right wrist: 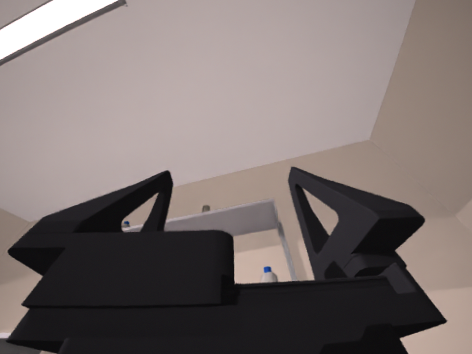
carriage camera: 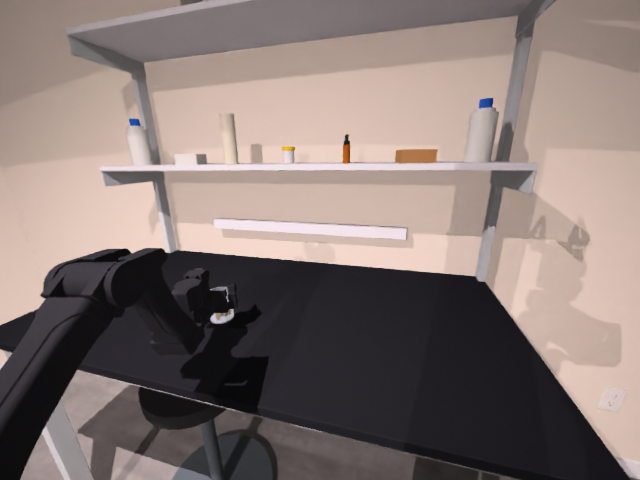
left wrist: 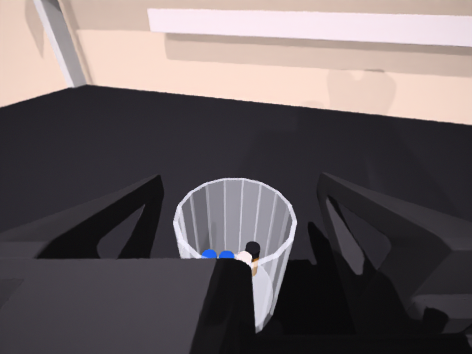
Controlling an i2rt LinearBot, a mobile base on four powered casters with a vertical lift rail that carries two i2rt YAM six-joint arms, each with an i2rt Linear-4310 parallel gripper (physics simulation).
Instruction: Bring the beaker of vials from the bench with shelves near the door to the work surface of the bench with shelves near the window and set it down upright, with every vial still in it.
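The clear beaker [carriage camera: 222, 315] [left wrist: 235, 220] stands upright on the black bench top [carriage camera: 361, 330] [left wrist: 200, 135], left of the middle in the carriage view, partly hidden by the gripper. Vials with two blue caps, a white cap and a black cap show inside it in the left wrist view; its lower part is hidden there by the gripper body. My left gripper [carriage camera: 232, 295] [left wrist: 240, 182] is wide open, with its fingers apart on either side of the beaker and nothing held. My right gripper [right wrist: 230, 175] is open and empty, pointing up toward the ceiling, away from the bench.
A wall shelf [carriage camera: 320, 166] above the bench holds two white bottles [carriage camera: 480, 135] [carriage camera: 138, 144] with blue caps, a tall cylinder [carriage camera: 228, 138], an amber bottle [carriage camera: 346, 151] and an orange box [carriage camera: 416, 156]. A white rail [carriage camera: 310, 228] runs along the wall. A round stool [carriage camera: 178, 409] stands at the front edge.
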